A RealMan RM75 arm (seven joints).
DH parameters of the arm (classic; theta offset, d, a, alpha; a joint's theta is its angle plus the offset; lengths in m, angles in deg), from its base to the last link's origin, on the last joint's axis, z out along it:
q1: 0 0.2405 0 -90
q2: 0 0 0 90
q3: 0 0.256 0 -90
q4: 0 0 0 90
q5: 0 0.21 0 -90
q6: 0 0 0 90
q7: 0 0.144 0 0
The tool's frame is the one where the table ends.
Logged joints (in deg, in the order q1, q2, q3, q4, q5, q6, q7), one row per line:
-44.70 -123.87 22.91 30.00 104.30 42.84 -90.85
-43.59 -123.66 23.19 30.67 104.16 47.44 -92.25
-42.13 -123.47 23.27 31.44 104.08 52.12 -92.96
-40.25 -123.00 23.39 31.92 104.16 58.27 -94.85
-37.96 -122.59 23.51 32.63 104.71 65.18 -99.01
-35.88 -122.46 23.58 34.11 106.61 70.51 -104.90
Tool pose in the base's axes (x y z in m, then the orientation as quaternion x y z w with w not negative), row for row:
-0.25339 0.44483 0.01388 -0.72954 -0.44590 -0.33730 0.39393
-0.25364 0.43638 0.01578 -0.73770 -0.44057 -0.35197 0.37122
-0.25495 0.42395 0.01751 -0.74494 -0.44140 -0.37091 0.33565
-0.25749 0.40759 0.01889 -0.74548 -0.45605 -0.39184 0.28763
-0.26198 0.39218 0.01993 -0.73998 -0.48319 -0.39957 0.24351
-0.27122 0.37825 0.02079 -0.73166 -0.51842 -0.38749 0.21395
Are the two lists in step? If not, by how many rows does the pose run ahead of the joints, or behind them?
The pose runs 1 row ahead of the joints: the pose in row i belongs to the joints in row i + 1.
